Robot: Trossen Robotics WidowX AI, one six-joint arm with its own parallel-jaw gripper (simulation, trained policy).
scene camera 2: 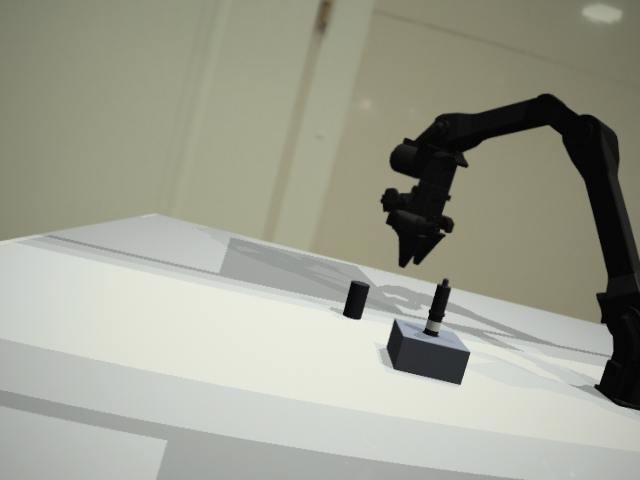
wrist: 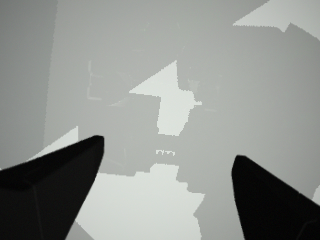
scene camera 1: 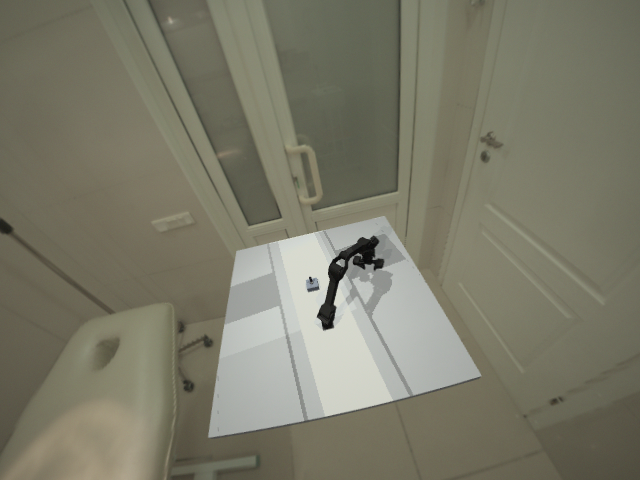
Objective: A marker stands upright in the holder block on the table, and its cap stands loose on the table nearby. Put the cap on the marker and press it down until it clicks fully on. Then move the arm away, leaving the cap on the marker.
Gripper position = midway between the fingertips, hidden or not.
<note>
In view: the gripper [scene camera 2: 408, 265] and a black cap [scene camera 2: 355, 303].
The gripper is seen too in the wrist view [wrist: 168, 154]. The wrist view misses the black cap: it is out of frame.
</note>
